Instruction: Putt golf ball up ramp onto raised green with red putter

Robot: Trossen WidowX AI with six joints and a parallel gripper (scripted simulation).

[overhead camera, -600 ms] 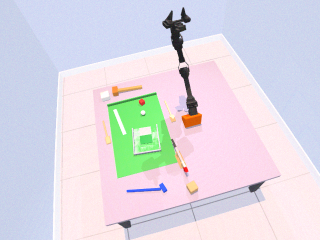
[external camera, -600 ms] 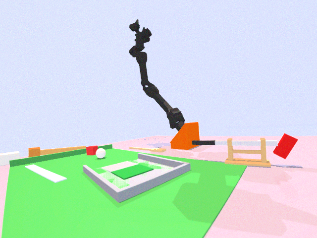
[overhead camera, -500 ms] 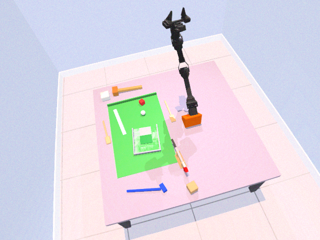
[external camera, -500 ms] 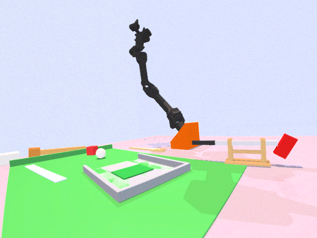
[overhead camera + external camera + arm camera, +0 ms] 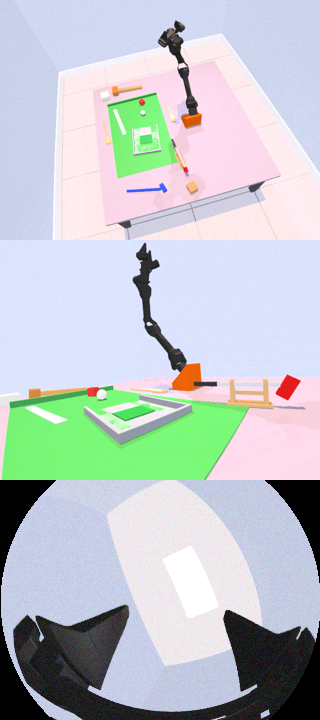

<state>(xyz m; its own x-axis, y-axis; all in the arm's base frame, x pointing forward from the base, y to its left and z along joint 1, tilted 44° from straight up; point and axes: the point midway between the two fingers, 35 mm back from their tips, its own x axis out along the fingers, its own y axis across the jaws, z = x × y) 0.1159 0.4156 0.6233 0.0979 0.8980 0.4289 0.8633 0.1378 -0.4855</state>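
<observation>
Right now my gripper tip is 81 cm above the wooden rack, 46 cm to the right of it and 9 cm short of it. The rest, counted from my gripper tip: white golf ball 82 cm below, 28 cm ahead, 7 cm to the right; white strip 84 cm below, 51 cm ahead, 5 cm to the right; red cube 82 cm below, 27 cm ahead, 19 cm to the right.
</observation>
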